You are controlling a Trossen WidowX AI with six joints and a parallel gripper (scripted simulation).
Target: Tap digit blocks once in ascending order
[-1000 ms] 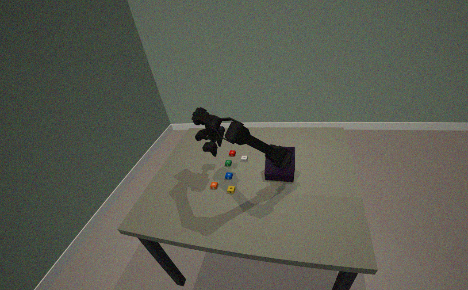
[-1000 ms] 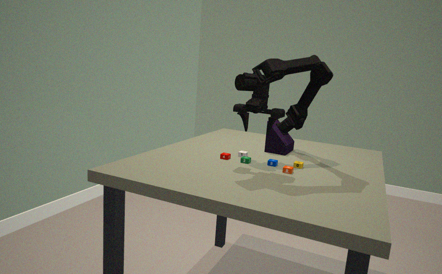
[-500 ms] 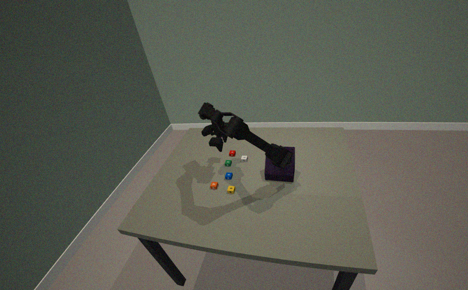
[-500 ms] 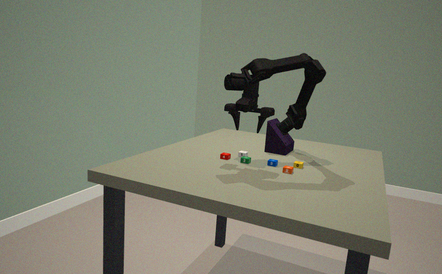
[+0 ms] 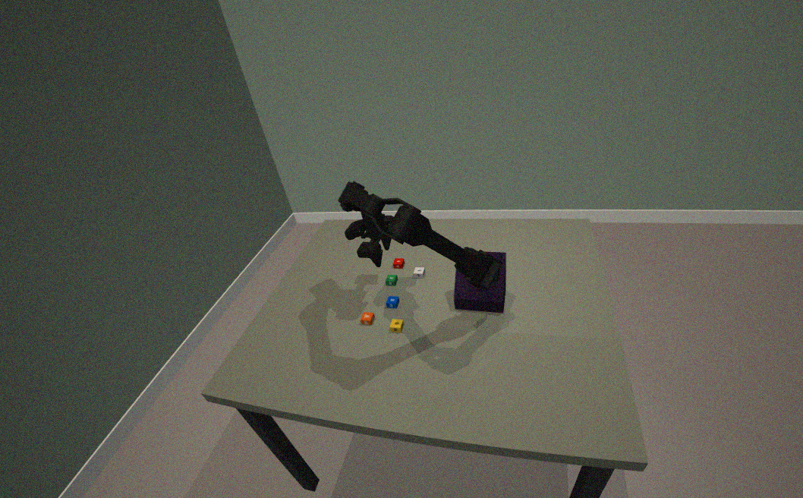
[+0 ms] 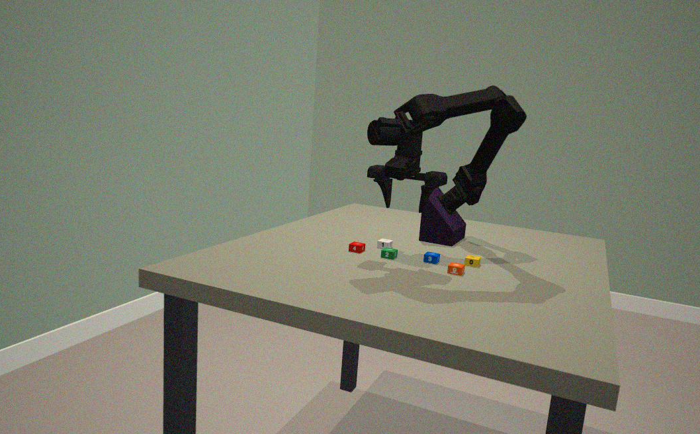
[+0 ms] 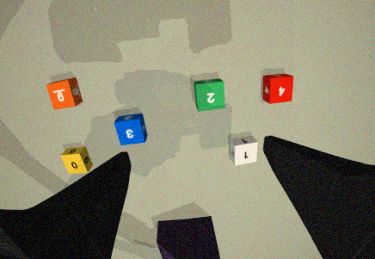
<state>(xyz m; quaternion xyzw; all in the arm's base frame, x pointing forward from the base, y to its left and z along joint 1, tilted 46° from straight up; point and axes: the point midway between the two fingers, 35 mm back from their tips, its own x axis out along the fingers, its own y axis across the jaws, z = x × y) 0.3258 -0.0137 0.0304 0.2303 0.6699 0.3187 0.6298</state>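
Right now my gripper tip is 16 cm to the right of the yellow block, 11 cm above it and 9 cm past it. Round my gripper tip: blue block 11 cm below, 7 cm to the left, 4 cm behind; then white block 11 cm below, 8 cm to the right, 8 cm behind; then green block 11 cm below, 3 cm to the right.
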